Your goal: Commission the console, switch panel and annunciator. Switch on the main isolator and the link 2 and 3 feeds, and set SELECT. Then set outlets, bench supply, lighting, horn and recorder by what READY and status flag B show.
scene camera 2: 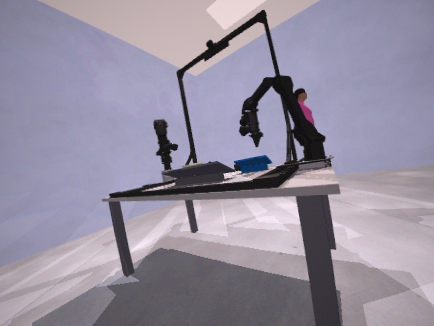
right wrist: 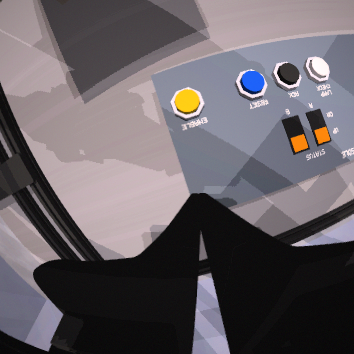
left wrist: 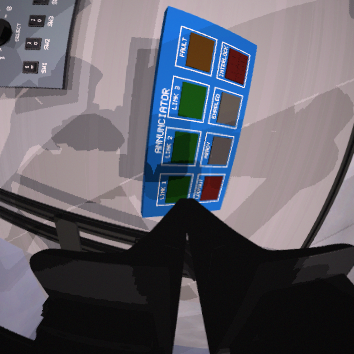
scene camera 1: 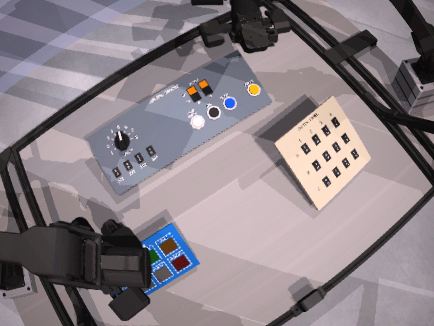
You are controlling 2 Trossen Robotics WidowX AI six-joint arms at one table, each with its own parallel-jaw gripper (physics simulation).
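Places are measured from the left arm's base along level axes (x ahead, y left, z up), in centimetres.
Pixels of known places: left gripper, between the fingertips: (scene camera 2: 256, 147) (left wrist: 185, 204); right gripper, between the fingertips: (scene camera 2: 167, 164) (right wrist: 197, 199) (scene camera 1: 245, 50); left arm's base, origin of its link: (scene camera 2: 315, 159) (scene camera 1: 13, 276); right arm's base, origin of its link: (scene camera 2: 168, 169) (scene camera 1: 425, 72).
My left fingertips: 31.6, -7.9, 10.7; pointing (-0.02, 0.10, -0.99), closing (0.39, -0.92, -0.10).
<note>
For each thing: its middle in the pictures, then the offset to it from my left fingertips, as dx, dy, dz. "spot": a spot on its surface instead.
- grey control console, middle of its body: (right wrist: 330, 98) (scene camera 1: 178, 119) (scene camera 2: 195, 175) +20.2, +31.3, -9.2
- SELECT knob, middle of its body: (scene camera 1: 121, 141) +6.9, +28.8, -5.2
- Status flag A, a spot on its surface: (right wrist: 318, 127) spot: +25.4, +34.5, -5.7
- status flag B, a spot on its surface: (right wrist: 295, 135) spot: +28.3, +35.3, -5.7
- cream switch panel, a spot on its surface: (scene camera 1: 318, 200) spot: +41.9, +2.7, -9.0
- Yellow ENABLE, middle of its body: (right wrist: 186, 101) (scene camera 1: 254, 89) +38.6, +31.8, -7.5
- blue RESET, middle of its body: (right wrist: 251, 81) (scene camera 1: 230, 103) +32.2, +30.2, -7.5
The grey control console (scene camera 1: 170, 135) (left wrist: 67, 50) (right wrist: 235, 145) has a SELECT knob (scene camera 1: 121, 141) pointing near the top of its scale, exact number unclear. Status flag A (right wrist: 318, 127) and status flag B (right wrist: 295, 135) both show orange at their UP ends. On the blue annunciator (scene camera 1: 194, 261) (left wrist: 149, 200), the READY tile (left wrist: 219, 149) is grey; the link tiles are green, partly shadowed. The cream switch panel (scene camera 1: 318, 200) has three rows of rockers, positions too small to read. My left gripper (left wrist: 185, 204) (scene camera 2: 257, 144) is shut and empty above the annunciator. My right gripper (right wrist: 197, 199) is shut and empty beyond the console's upper right end.
Yellow ENABLE (scene camera 1: 254, 89) (right wrist: 187, 101), blue RESET (scene camera 1: 229, 103) (right wrist: 251, 82), black (scene camera 1: 213, 112) (right wrist: 287, 74) and white (scene camera 1: 197, 121) (right wrist: 318, 68) buttons line the console. My left arm hides part of the annunciator in scene camera 1. Black frame rails edge the table.
</note>
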